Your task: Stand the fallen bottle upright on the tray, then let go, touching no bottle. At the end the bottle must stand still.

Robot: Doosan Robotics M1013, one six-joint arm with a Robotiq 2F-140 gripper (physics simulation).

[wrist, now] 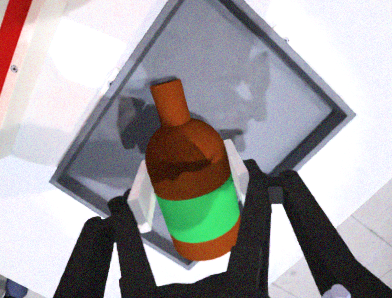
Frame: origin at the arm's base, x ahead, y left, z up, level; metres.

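Where they show: gripper, fingertip midpoint: [189, 163].
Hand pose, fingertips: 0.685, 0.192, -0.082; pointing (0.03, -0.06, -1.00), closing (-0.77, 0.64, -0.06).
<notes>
Things, the pixels of their top centre, and the offset from my fingertips, as dx, dy, dz. "*": a spot on its surface instead. Level surfaces: height alone.
- bottle, top centre: [186, 186] -0.003, -0.002, +0.054
- grey tray, surface spot: [210, 55] * -0.093, -0.044, -0.020
- white surface, surface height: dz -0.025
- red strip, surface spot: [11, 40] * -0.004, -0.187, +0.009
The bottle [192, 155] is brown-orange with a bright green band. It lies on its side over the grey tray [210, 55], its neck pointing to the upper left of the view and its base toward the gripper. My gripper [189, 163] is shut on the bottle, with one pale pad against each side of the body, near the shoulder and the upper part of the green band. The base reaches over the tray's near corner in this view. The bottle's underside is hidden, so I cannot tell whether it touches the tray.
The tray has a low raised rim all round and stands on a white surface [320, 40]. A red strip [11, 40] runs along a pale edge at the upper left. Grey tiled floor [370, 220] shows at the lower right. Dark shadows fall across the tray.
</notes>
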